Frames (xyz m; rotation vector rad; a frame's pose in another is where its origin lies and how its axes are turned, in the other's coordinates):
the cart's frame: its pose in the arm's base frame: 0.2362 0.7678 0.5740 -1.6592 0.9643 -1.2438
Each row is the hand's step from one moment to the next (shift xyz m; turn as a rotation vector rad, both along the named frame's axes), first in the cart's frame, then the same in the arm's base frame.
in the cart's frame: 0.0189 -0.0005 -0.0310 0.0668 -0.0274 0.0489
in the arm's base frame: -0.0260 -0.0223 0.0120 0.0646 -0.0432 0.0397
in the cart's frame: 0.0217 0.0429 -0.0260 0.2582 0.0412 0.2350
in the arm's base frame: -0.0247 -0.0398 -0.0282 0.2800 -0.2123 0.0093
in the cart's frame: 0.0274 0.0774 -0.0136 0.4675 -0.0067 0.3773
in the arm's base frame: -0.0148 -0.0554 -0.0603 0.4680 -0.3631 0.1003
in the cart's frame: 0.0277 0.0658 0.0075 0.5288 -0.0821 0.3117
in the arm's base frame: 0.0069 -0.0480 -0.0530 0.4248 -0.4030 0.2017
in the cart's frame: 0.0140 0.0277 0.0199 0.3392 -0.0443 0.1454
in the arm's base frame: 0.0197 -0.0195 -0.0243 0.2187 -0.2707 0.1307
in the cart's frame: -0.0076 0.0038 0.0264 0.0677 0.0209 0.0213
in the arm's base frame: 0.0236 0.0100 -0.0105 0.0333 -0.0661 -0.0002
